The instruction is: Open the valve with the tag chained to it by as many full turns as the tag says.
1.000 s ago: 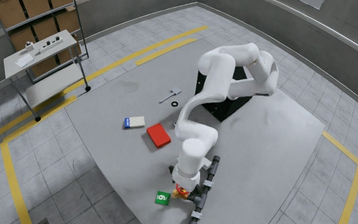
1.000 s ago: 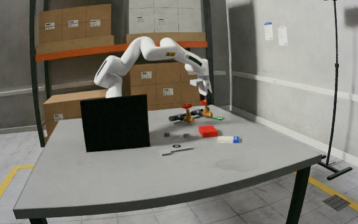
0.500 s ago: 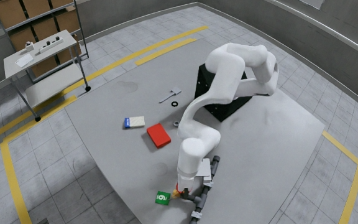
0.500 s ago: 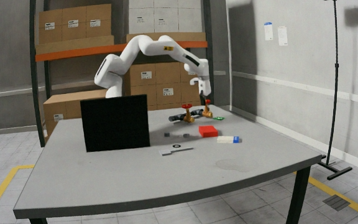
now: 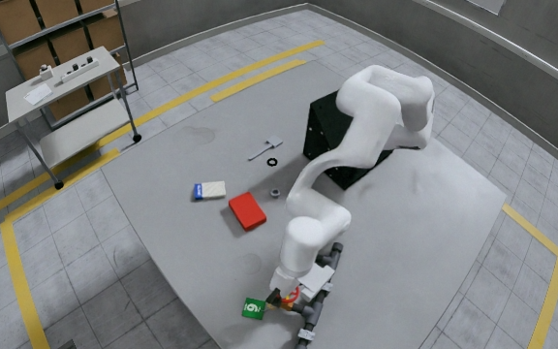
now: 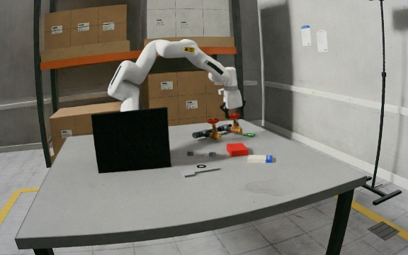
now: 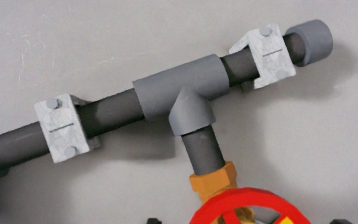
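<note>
Right now the green tag is 11 cm below my hand, 7 cm ahead of it and 3 cm to the right of it. Round my hand: grey nut (32 cm to the right, 23 cm behind, 11 cm below); white-and-blue box (47 cm to the right, 11 cm below, 5 cm behind); red block (32 cm to the right, 11 cm behind, 10 cm below).
</note>
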